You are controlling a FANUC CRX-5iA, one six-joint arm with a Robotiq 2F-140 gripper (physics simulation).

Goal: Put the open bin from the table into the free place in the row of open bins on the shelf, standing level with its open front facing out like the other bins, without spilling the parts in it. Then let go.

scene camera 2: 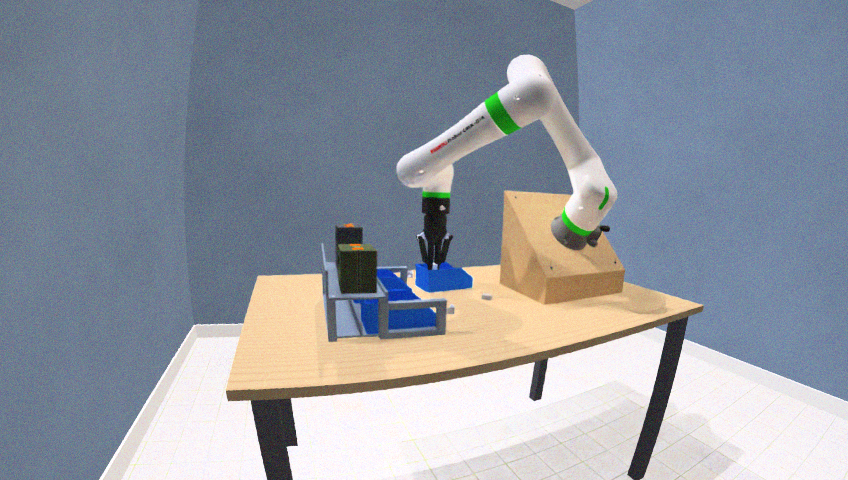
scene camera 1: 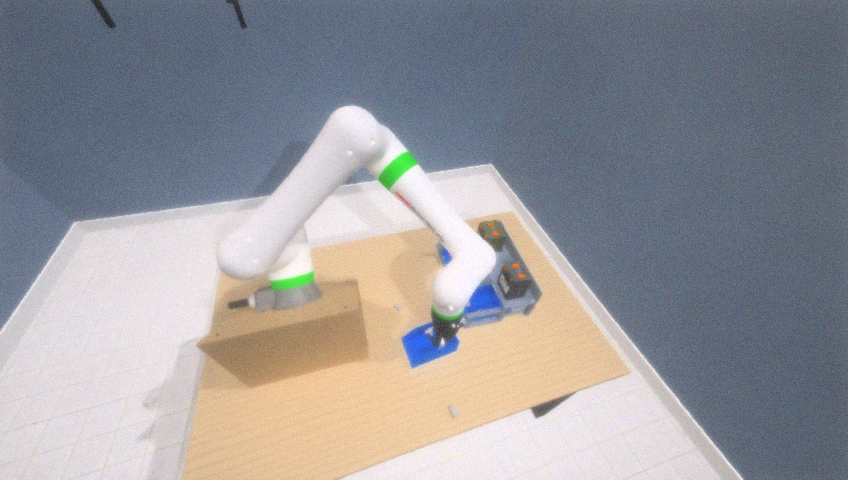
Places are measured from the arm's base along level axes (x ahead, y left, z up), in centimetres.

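Pixels of known places: gripper, fingertip midpoint: (scene camera 1: pixel 439 348); arm's base, origin of the base link: (scene camera 2: pixel 568 234) (scene camera 1: pixel 297 301).
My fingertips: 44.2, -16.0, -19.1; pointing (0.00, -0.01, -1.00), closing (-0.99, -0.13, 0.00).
Ahead of a thing's pixels: the offset from my fingertips to its top centre, as dx, dy, dz. "pt": to the spot under its first point. Level surfaces: height alone.
The blue open bin @(pt -6.2, +0.7, -0.5) (scene camera 1: pixel 422 350) (scene camera 2: pixel 452 278) stands on the wooden table @(dz -0.8) (scene camera 1: pixel 534 370) (scene camera 2: pixel 534 334), just in front of the shelf. My gripper (scene camera 1: pixel 441 339) (scene camera 2: pixel 434 263) points straight down with its fingers shut, and its tips are at the bin's end nearest the shelf. I cannot tell whether they touch the bin. The grey shelf (scene camera 1: pixel 530 296) (scene camera 2: pixel 384 319) holds other blue bins @(pt +21.8, +15.2, +0.1) (scene camera 1: pixel 483 301) (scene camera 2: pixel 396 288) in its lower row. The bin's contents are too small to make out.
Two dark boxes with orange marks @(+29.7, +36.5, +19.1) (scene camera 1: pixel 493 233) @(pt +26.9, +10.2, +21.4) (scene camera 1: pixel 514 279) (scene camera 2: pixel 356 267) sit on the shelf's top. A wooden wedge block (scene camera 1: pixel 295 343) (scene camera 2: pixel 546 262) carries the arm's base. Small grey parts @(pt -0.7, -19.7, +0.7) (scene camera 1: pixel 453 410) @(pt -12.0, +18.4, +0.7) (scene camera 1: pixel 398 307) (scene camera 2: pixel 486 295) lie loose on the table.
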